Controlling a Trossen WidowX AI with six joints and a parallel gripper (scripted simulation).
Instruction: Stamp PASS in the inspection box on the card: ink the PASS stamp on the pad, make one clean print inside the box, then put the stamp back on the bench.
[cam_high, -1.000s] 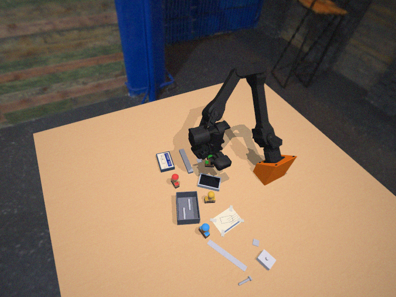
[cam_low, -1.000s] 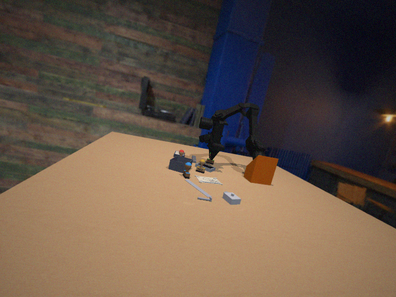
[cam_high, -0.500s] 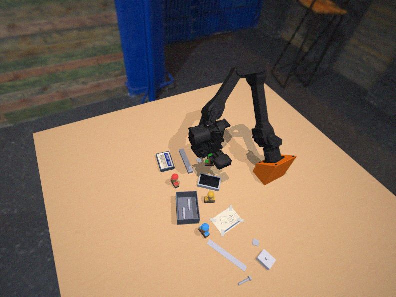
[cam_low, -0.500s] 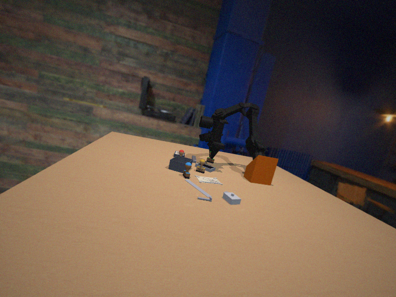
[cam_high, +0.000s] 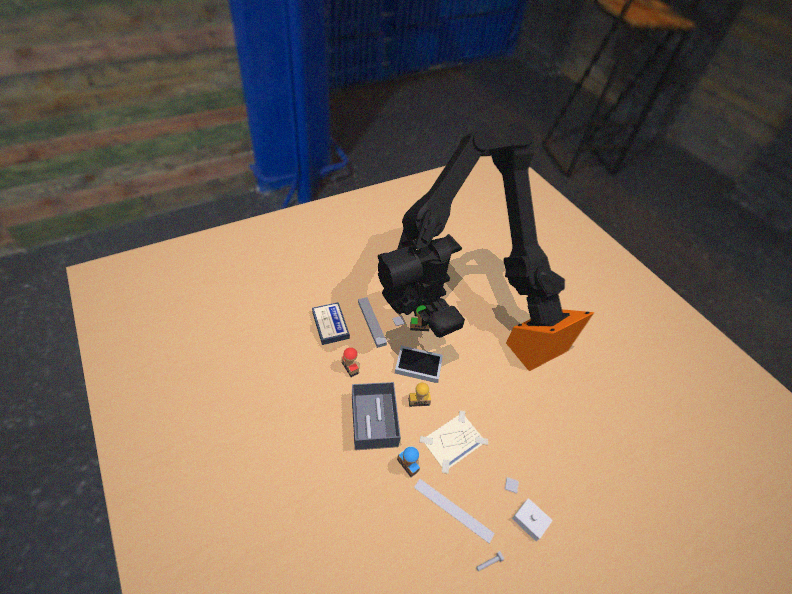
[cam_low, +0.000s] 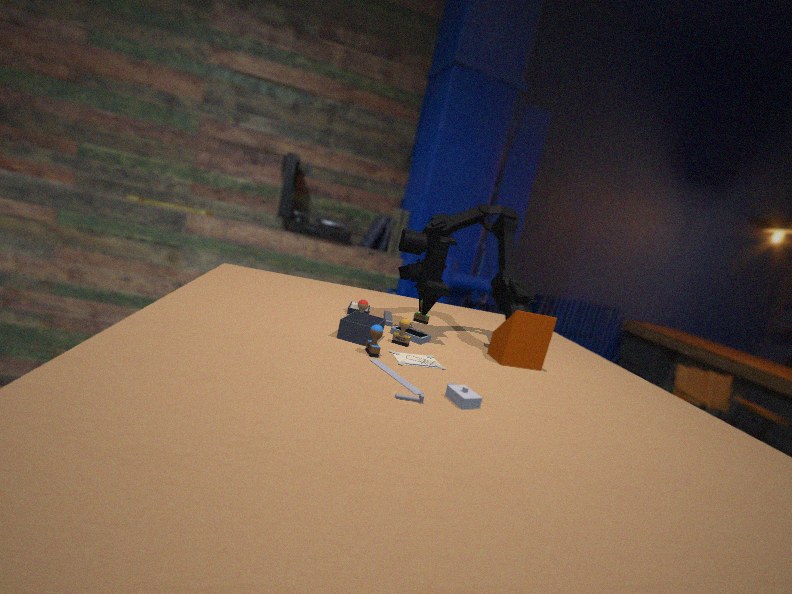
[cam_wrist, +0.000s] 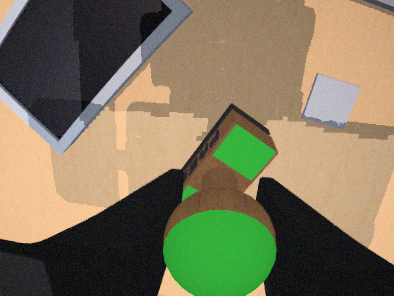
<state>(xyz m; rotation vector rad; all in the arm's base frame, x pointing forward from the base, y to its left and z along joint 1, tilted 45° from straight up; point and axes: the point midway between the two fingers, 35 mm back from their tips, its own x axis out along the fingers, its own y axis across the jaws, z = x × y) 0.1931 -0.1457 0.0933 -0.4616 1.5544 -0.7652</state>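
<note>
Now: gripper tip 5 cm short of the ink pad, 6 cm to the right of it and 5 cm above it. The rest, counted from my gripper tip: green-knobbed pass stamp (right at my gripper tip); yellow stamp (10 cm ahead, 13 cm to the left, 3 cm below); red stamp (17 cm ahead, 1 cm to the right, 3 cm below).
</note>
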